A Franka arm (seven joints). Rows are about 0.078 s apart.
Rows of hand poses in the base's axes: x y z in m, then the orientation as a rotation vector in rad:
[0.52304, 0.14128, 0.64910, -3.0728, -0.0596, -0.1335]
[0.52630, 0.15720, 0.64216, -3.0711, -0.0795, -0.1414]
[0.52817, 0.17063, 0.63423, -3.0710, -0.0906, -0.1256]
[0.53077, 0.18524, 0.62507, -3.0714, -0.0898, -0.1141]
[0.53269, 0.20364, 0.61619, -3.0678, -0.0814, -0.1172]
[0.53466, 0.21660, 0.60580, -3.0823, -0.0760, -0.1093]
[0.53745, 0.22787, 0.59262, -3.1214, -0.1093, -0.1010]
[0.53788, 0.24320, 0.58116, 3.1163, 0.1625, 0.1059]
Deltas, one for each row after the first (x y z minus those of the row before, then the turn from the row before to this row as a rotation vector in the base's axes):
[0.00326, 0.01592, -0.00694, 0.0004, -0.0056, 0.0128]
[0.00187, 0.01343, -0.00793, -0.0001, 0.0100, 0.0076]
[0.00260, 0.01461, -0.00916, -0.0001, 0.0075, -0.0003]
[0.00192, 0.01840, -0.00888, 0.0040, -0.0018, -0.0053]
[0.00197, 0.01296, -0.01039, -0.0141, 0.0052, -0.0041]
[0.00279, 0.01127, -0.01318, -0.0406, 0.0046, 0.0194]
[0.00043, 0.01533, -0.01146, -0.0368, -0.0048, 0.0330]

